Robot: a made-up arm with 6 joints. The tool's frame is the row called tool.
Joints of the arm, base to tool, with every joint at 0 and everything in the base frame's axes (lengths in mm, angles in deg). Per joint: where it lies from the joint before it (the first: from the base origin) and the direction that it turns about. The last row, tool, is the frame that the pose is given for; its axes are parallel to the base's.
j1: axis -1 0 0 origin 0.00 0.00 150.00
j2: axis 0 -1 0 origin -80.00 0.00 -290.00
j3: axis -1 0 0 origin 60.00 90.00 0.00
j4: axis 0 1 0 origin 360.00 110.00 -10.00
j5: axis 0 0 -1 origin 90.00 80.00 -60.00
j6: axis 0 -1 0 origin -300.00 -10.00 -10.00
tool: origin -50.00 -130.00 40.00
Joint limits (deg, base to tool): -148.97..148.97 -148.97..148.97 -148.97..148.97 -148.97..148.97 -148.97..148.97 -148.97..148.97
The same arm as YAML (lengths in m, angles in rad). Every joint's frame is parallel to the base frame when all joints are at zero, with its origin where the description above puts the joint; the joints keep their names.
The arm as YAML. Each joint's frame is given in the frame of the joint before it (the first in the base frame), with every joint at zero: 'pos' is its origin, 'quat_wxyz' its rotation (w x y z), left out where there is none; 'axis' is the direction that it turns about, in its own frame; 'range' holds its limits. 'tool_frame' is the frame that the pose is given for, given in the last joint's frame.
length_unit: m
angle_unit: rad
joints:
  - joint: j1
    pos: [0.0, 0.0, 0.15]
    axis: [-1.0, 0.0, 0.0]
    range: [-2.6, 2.6]
  - joint: j2
    pos: [-0.08, 0.0, -0.29]
    axis: [0.0, -1.0, 0.0]
    range: [-2.6, 2.6]
  - joint: j3
    pos: [0.06, 0.09, 0.0]
    axis: [-1.0, 0.0, 0.0]
    range: [-2.6, 2.6]
  - joint: j4
    pos: [0.36, 0.11, -0.01]
    axis: [0.0, 1.0, 0.0]
    range: [-2.6, 2.6]
  - joint: j5
    pos: [0.09, 0.08, -0.06]
    axis: [0.0, 0.0, -1.0]
    range: [-2.6, 2.6]
  - joint: j6
    pos: [-0.3, -0.01, -0.01]
    axis: [0.0, -1.0, 0.0]
    range: [-2.6, 2.6]
tool_frame:
  pos: [-0.05, -0.13, 0.04]

